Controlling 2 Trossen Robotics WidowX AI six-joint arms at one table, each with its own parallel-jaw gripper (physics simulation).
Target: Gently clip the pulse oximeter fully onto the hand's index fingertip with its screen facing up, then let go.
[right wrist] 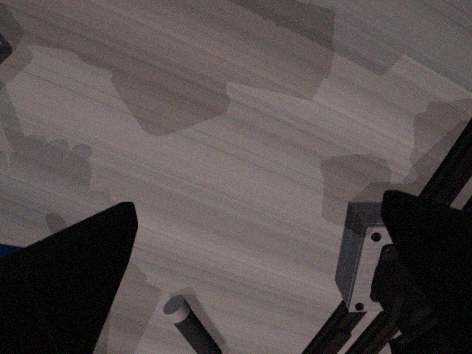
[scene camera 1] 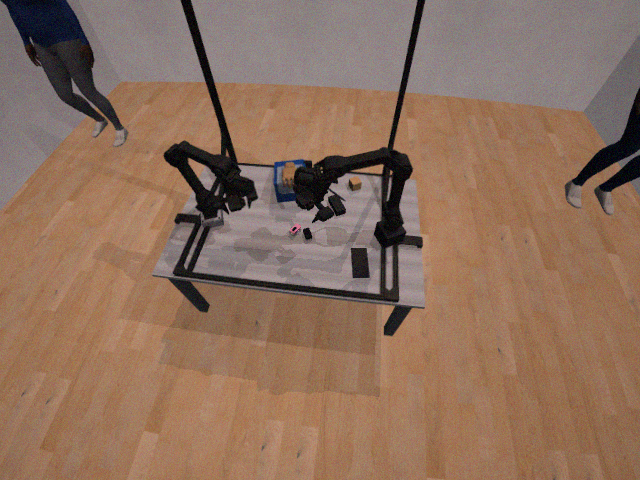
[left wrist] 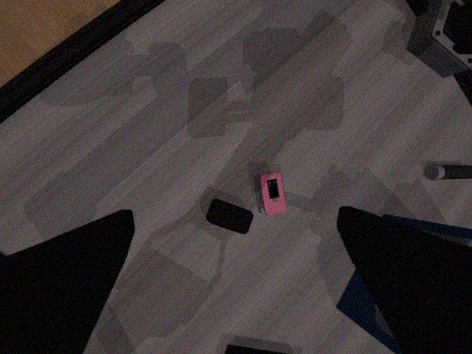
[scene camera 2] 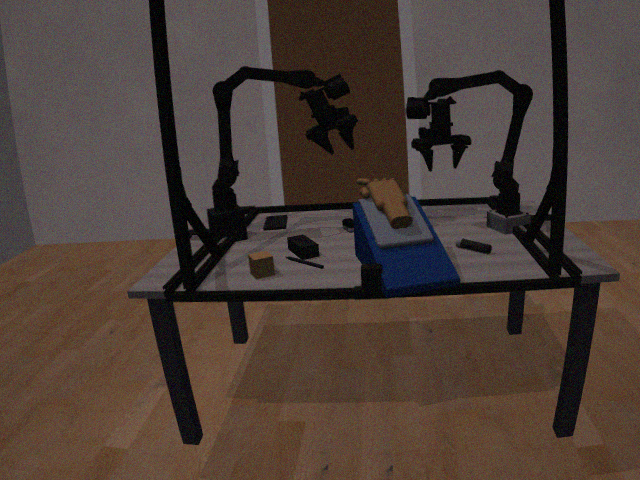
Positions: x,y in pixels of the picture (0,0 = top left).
Labels:
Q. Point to a blue stand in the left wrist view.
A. At 356,302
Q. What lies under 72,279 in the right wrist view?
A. My right gripper.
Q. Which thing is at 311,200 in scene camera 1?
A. My left gripper.

